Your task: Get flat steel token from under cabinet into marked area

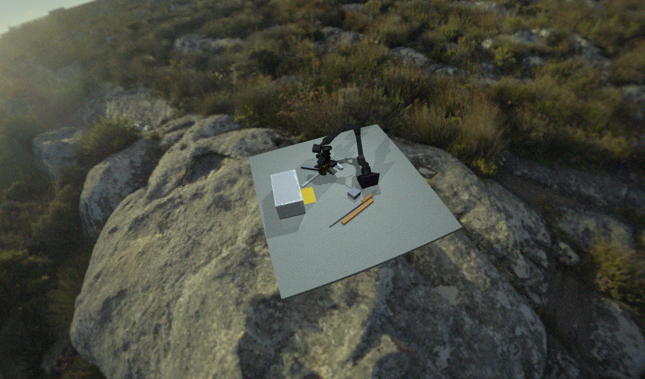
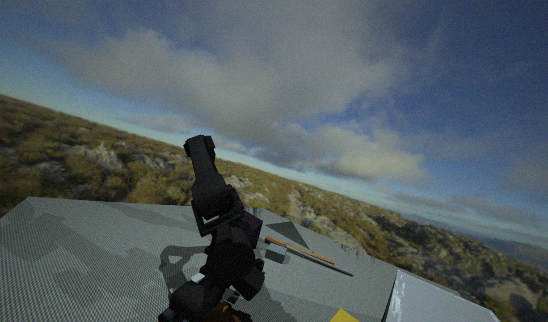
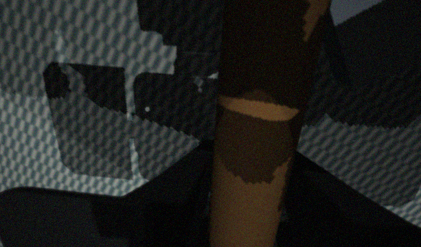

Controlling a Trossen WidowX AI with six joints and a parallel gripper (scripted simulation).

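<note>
The small grey cube is 70 mm behind my gripper tip and 40 mm to the right of it. The rest, counted from my gripper tip: grey bar (100 mm behind, 40 mm to the left); then grey block (350 mm to the left, 70 mm behind, 10 mm above); then wooden stick (500 mm to the left, 30 mm behind).
</note>
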